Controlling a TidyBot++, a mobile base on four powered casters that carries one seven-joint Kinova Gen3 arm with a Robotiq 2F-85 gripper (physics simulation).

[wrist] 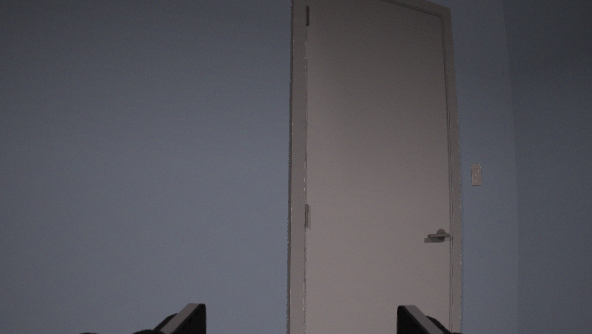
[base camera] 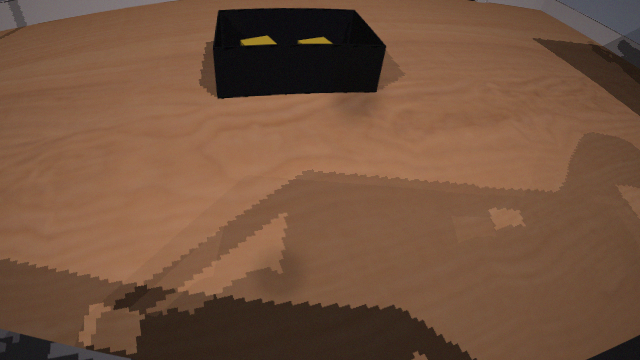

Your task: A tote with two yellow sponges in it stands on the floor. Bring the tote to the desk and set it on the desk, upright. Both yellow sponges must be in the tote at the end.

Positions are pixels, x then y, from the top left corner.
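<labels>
In the wrist view a black tote is out of frame, but you'd find the tote in the base camera view [353,63].
</labels>
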